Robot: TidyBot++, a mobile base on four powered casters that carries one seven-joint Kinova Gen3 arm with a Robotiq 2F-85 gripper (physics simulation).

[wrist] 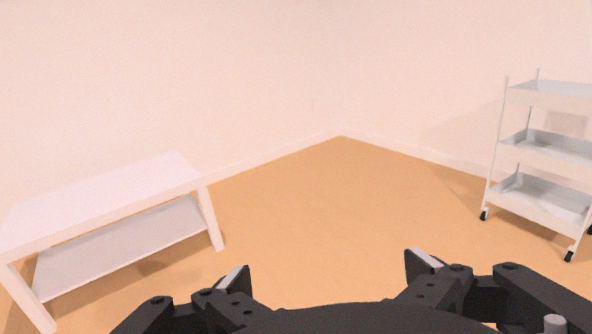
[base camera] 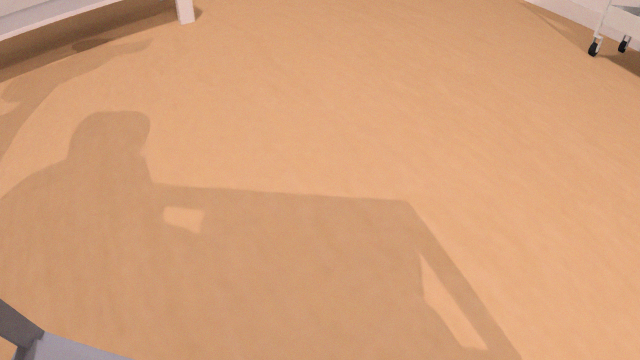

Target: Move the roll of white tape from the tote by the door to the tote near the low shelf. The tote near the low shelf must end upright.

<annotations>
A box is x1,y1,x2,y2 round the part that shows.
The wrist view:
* my gripper: [109,247,591,333]
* white wheeled cart: [480,68,591,261]
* white shelf unit: [0,150,224,333]
</annotations>
